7 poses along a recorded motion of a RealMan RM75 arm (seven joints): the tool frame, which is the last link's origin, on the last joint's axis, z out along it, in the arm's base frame.
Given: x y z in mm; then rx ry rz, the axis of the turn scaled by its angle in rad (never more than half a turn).
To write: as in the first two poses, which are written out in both.
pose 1, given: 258.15 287.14 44.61 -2.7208 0.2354 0.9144
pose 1, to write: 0.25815 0.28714 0.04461 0.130 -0.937 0.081 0.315
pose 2, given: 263.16 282.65 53.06 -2.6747 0.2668 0.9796
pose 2, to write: 0.26316 0.28265 0.05306 0.140 -0.926 0.092 0.339
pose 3, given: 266.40 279.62 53.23 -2.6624 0.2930 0.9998
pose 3, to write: 0.26640 0.27962 0.05323 0.141 -0.922 0.101 0.346
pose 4, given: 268.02 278.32 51.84 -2.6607 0.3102 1.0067
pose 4, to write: 0.26802 0.27832 0.05184 0.140 -0.921 0.107 0.348
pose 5, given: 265.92 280.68 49.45 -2.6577 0.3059 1.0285
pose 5, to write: 0.26592 0.28068 0.04945 0.137 -0.918 0.106 0.355
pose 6, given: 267.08 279.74 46.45 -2.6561 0.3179 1.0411
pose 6, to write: 0.26708 0.27974 0.04645 0.135 -0.917 0.110 0.359
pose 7, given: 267.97 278.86 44.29 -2.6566 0.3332 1.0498
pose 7, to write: 0.26797 0.27886 0.04429 0.132 -0.916 0.115 0.362
